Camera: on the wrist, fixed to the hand. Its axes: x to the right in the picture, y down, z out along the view.
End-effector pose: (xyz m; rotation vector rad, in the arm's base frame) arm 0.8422 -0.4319 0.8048 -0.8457 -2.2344 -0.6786
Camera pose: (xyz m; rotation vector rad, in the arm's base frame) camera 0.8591 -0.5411 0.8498 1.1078 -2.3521 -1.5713
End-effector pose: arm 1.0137 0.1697 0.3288 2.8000 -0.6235 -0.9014
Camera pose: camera 1.0789 0.2228 0.4135 -2.4227 -1.6810 0.6838
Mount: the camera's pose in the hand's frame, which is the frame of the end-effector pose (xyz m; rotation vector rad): -0.0193 -0.0494 -0.1069 -0.2358 0.1228 -1.5930
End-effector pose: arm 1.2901 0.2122 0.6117 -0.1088 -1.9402 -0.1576
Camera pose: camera 1.3879 0.1461 0.6294 1.2751 -1.4406 -1.3676
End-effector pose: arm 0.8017 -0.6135 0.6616 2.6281 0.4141 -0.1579
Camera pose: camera 0.7719 -0.5267 0.7379 1.4784 2.2362 -0.3866
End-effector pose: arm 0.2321 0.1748 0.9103 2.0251 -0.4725 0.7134
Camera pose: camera 0.2138 0.2927 0.9113 1.4732 1.0289 -0.2280
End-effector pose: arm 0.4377 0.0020 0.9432 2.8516 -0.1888 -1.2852
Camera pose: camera 0.5101 0.0487 1.0257 -1.9506 -1.8278 0.6822
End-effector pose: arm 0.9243 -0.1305 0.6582 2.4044 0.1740 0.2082
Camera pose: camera 0.8810 -0.0283 0.7021 1.4017 1.8249 -0.3495
